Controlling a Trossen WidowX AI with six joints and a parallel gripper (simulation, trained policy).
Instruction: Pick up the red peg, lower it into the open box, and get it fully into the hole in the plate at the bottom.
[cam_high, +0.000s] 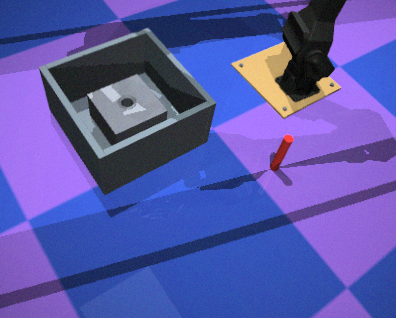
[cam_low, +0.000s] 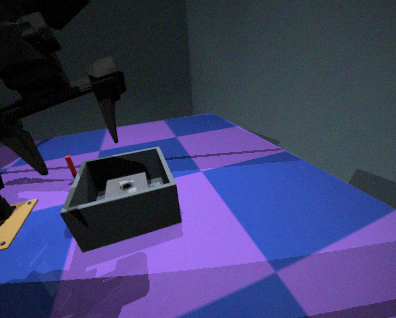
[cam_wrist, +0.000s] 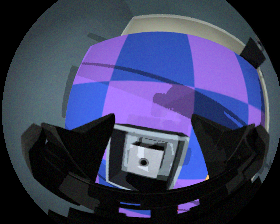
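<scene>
Now: the red peg 300 mm to the left of my gripper tip, 160 mm behind it and 150 mm below it. The rest, counted from my gripper tip: grey box: 170 mm below, 120 mm to the left, 20 mm ahead; then grey plate: 150 mm below, 120 mm to the left, 20 mm ahead.
</scene>
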